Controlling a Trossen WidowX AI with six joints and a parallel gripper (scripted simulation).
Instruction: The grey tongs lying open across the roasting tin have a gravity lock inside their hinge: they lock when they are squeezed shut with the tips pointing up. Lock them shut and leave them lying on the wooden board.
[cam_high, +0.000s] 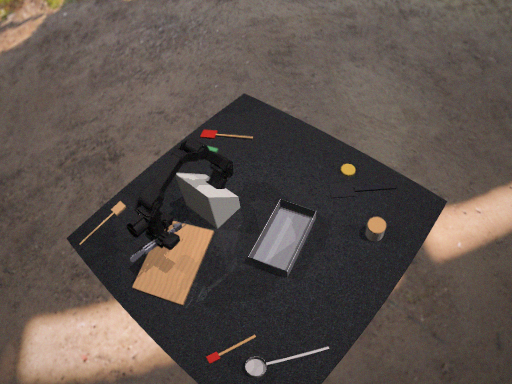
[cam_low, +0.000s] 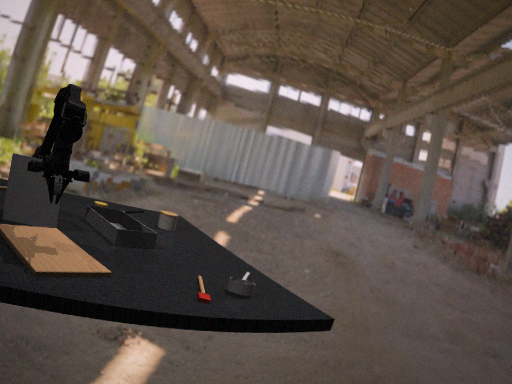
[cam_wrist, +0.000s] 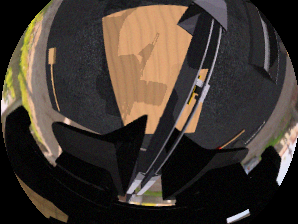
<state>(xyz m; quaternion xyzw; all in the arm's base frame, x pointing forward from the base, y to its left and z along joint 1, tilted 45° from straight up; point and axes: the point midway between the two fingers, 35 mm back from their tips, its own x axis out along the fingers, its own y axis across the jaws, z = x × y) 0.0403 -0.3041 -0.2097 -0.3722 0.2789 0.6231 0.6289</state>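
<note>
Now: the wooden board 130 mm below my gripper tip and 20 mm to the left of it. Round my gripper tip: green-handled tool: 570 mm to the left, 350 mm behind, 130 mm below; grey roasting tin: 370 mm to the left, 310 mm ahead, 110 mm below; thin grey arm: 50 mm above, 20 mm to the right.
</note>
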